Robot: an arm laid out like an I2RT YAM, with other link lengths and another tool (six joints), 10 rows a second.
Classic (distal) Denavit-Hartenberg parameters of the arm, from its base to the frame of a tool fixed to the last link. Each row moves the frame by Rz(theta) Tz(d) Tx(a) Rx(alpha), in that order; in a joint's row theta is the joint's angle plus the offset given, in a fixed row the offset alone. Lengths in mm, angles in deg.
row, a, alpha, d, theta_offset
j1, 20.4, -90, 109.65, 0
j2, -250.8, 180, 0, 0
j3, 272.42, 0, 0, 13.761
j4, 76.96, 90, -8.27, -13.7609
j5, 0, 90, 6.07, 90
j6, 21.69, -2.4, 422.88, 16
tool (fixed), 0, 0, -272.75, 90
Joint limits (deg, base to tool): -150..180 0..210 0..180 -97..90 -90..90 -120..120
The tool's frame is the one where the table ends.
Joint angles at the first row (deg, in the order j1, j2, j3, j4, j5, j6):
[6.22, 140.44, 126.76, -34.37, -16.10, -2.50]
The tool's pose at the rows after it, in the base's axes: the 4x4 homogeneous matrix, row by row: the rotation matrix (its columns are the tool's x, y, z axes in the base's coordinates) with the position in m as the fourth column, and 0 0 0 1 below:
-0.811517 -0.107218 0.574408 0.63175; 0.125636 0.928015 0.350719 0.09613; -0.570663 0.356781 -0.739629 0.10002; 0 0 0 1
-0.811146 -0.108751 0.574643 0.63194; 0.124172 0.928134 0.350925 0.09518; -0.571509 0.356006 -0.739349 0.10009; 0 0 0 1
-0.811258 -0.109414 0.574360 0.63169; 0.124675 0.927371 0.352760 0.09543; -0.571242 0.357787 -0.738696 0.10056; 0 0 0 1
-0.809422 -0.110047 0.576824 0.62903; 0.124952 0.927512 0.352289 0.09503; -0.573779 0.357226 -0.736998 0.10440; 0 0 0 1
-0.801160 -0.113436 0.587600 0.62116; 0.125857 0.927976 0.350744 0.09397; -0.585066 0.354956 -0.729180 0.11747; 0 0 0 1
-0.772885 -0.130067 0.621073 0.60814; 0.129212 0.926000 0.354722 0.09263; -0.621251 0.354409 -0.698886 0.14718; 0 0 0 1
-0.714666 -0.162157 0.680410 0.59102; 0.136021 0.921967 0.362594 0.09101; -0.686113 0.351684 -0.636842 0.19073; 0 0 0 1
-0.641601 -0.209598 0.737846 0.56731; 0.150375 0.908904 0.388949 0.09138; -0.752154 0.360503 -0.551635 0.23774; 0 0 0 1
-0.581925 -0.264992 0.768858 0.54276; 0.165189 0.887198 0.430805 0.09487; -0.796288 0.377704 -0.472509 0.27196; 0 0 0 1
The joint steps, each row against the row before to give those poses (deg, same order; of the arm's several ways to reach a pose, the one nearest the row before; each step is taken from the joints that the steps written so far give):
[0.00, 0.00, 0.00, -0.04, 0.00, 0.02]
[-0.11, 0.00, 0.00, 0.00, -0.08, -0.18]
[0.00, -0.09, -0.07, 0.00, -0.11, 0.05]
[0.00, -1.13, -1.22, 0.26, 0.04, 0.00]
[0.02, -3.48, -3.52, 0.83, 0.17, 0.00]
[0.00, -6.44, -5.79, 2.05, -0.02, 0.02]
[0.00, -8.57, -7.15, 3.74, -0.09, 0.04]
[-0.02, -9.49, -7.65, 4.42, -1.20, 0.53]
[0.02, -7.91, -6.66, 3.97, -2.27, 0.83]

